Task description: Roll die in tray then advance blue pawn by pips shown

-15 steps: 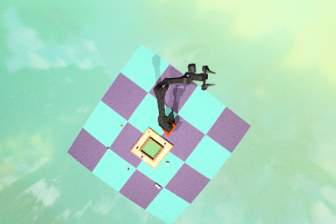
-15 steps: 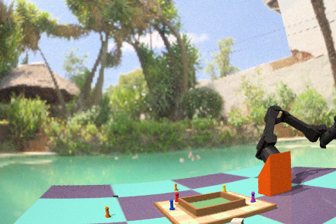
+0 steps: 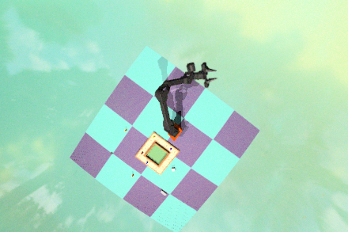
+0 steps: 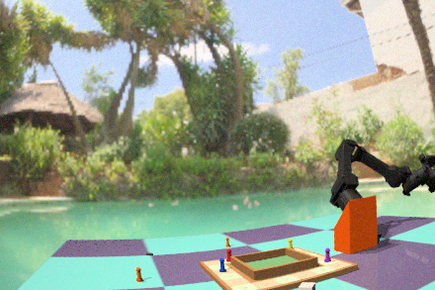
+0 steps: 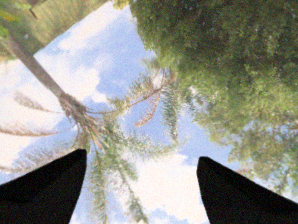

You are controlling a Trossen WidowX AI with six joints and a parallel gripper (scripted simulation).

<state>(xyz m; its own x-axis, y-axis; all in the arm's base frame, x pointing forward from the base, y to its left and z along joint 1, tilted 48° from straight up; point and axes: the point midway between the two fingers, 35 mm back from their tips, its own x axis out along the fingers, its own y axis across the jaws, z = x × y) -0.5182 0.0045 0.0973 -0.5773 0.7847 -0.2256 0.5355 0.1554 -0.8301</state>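
The white die lies 820 mm ahead of my gripper tip, 260 mm to the left of it and 210 mm below it. Round my gripper tip: green-floored tray: 800 mm ahead, 210 mm below, 60 mm to the left; purple pawn: 690 mm ahead, 190 mm below, 120 mm to the left; yellow pawn: 700 mm ahead, 190 mm below, 60 mm to the right.
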